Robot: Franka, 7 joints.
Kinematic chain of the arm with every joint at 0, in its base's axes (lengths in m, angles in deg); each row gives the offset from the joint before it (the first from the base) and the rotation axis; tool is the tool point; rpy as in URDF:
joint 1: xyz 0 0 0.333 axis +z
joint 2: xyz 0 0 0 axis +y
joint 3: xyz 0 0 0.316 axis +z
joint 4: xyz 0.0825 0 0 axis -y
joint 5: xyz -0.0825 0 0.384 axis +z
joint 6: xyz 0 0 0 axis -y
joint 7: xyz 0.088 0 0 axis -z
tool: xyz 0 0 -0.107 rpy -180 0 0
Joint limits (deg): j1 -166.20..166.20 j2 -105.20..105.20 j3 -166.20..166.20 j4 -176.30..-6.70 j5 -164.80..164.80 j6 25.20..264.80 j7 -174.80..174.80
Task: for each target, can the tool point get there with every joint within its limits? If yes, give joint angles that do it. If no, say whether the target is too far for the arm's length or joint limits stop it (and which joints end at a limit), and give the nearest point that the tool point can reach.
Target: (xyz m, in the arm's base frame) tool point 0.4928 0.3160 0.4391
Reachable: yes | joints -39.42 63.37 102.50 -118.80 66.26 197.91 53.69
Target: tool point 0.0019 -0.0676 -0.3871
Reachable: no: joint limits stop it (at a limit: joint 2) | nearest point 0.0026 -0.0916 -0.3250 | short by 0.067 m
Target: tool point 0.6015 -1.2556 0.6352
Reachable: no: too far | nearest point 0.3622 -0.7561 0.5150 | short by 0.567 m
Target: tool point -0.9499 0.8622 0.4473
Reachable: no: too far | nearest point -0.6327 0.5743 0.4091 | short by 0.430 m
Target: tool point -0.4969 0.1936 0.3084
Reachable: yes | joints 46.30 -68.48 90.92 -106.83 -136.14 209.54 -100.91
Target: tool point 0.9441 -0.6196 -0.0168
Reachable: no: too far | nearest point 0.6851 -0.4496 0.0792 | short by 0.324 m
